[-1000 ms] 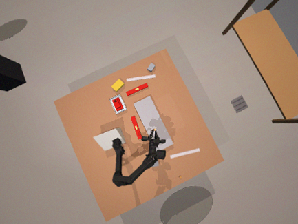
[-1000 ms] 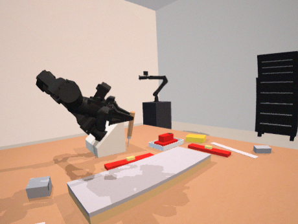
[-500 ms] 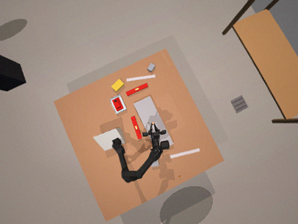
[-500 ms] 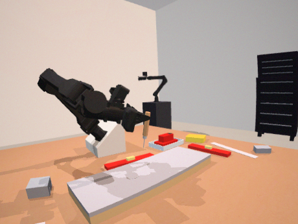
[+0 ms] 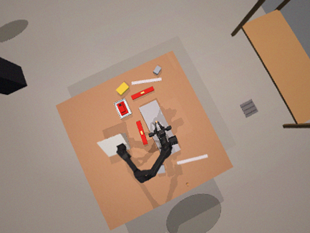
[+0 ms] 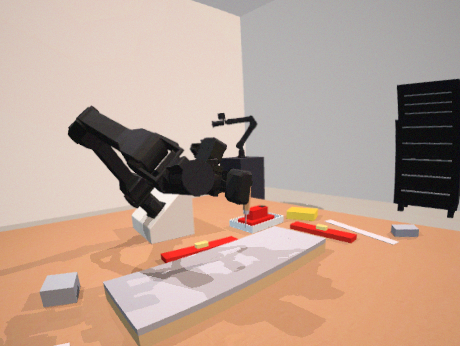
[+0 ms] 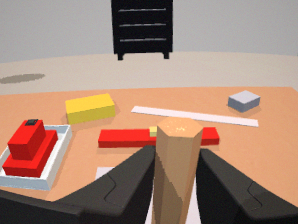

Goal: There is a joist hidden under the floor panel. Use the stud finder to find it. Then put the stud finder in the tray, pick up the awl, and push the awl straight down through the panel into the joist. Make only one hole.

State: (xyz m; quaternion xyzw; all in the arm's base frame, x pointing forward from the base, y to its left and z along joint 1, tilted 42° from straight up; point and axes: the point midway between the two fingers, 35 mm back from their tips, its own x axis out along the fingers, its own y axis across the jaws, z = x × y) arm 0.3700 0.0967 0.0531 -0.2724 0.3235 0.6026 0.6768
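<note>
My gripper tip is 6 cm above the awl and 1 cm to the left of it. From my gripper tip the other things lie so: white tray 25 cm to the left, 23 cm behind, 20 cm below; square light 28 cm to the left, 24 cm behind, 15 cm below; red stud finder 27 cm to the left, 23 cm behind, 16 cm below.
</note>
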